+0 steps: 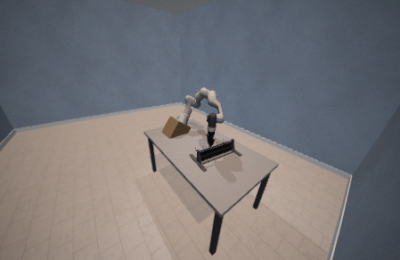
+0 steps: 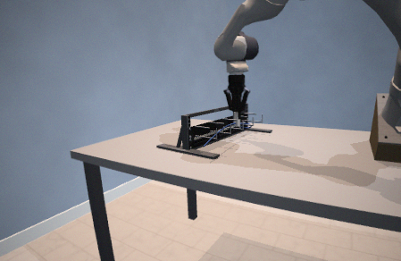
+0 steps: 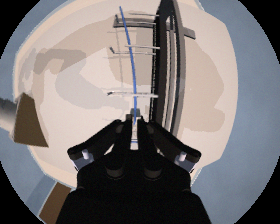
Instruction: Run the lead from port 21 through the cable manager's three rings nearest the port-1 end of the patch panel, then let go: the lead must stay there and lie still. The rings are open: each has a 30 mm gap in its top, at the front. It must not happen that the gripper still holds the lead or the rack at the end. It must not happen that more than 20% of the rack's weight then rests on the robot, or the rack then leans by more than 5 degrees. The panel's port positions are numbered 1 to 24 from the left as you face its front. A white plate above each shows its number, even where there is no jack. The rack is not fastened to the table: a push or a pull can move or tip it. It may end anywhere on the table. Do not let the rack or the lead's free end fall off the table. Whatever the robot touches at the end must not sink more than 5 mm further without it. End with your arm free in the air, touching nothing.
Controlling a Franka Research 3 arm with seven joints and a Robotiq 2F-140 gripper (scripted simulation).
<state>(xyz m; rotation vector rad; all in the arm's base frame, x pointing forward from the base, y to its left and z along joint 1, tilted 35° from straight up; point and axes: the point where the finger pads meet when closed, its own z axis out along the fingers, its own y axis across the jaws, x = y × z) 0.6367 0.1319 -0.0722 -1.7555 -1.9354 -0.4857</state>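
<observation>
The black rack is 6 cm ahead of my hand, 5 cm to the left of it and 2 cm below it.
</observation>
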